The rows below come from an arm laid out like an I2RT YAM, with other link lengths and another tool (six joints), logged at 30 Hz.
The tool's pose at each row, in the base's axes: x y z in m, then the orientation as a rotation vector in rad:
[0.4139 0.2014 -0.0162 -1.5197 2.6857 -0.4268]
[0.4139 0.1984 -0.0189 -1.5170 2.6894 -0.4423]
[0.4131 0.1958 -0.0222 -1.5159 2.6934 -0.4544]
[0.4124 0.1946 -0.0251 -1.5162 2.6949 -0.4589]
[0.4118 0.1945 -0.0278 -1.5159 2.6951 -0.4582]
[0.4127 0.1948 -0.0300 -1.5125 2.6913 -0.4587]
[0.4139 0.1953 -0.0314 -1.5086 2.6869 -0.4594]
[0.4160 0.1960 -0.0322 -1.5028 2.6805 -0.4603]
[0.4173 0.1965 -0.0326 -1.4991 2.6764 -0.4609]
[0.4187 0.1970 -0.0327 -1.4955 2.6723 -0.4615]
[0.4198 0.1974 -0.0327 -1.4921 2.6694 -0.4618]
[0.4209 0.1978 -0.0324 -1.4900 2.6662 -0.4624]
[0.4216 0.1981 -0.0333 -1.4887 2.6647 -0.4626]
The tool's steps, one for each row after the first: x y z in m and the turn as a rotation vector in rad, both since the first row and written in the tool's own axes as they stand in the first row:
[0.0022 -0.0008 0.0033 0.0063 0.0086 0.0020]
[0.0045 -0.0006 0.0069 0.0104 0.0164 0.0031]
[0.0055 0.0002 0.0098 0.0117 0.0196 0.0031]
[0.0056 0.0013 0.0124 0.0113 0.0194 0.0033]
[0.0047 0.0012 0.0146 0.0144 0.0157 0.0047]
[0.0035 0.0008 0.0160 0.0179 0.0114 0.0062]
[0.0017 -0.0004 0.0169 0.0230 0.0052 0.0085]
[0.0005 -0.0011 0.0174 0.0263 0.0012 0.0100]
[-0.0006 -0.0021 0.0176 0.0296 -0.0027 0.0114]
[-0.0015 -0.0028 0.0177 0.0320 -0.0058 0.0130]
[-0.0024 -0.0036 0.0175 0.0345 -0.0086 0.0137]
[-0.0031 -0.0038 0.0184 0.0357 -0.0101 0.0142]

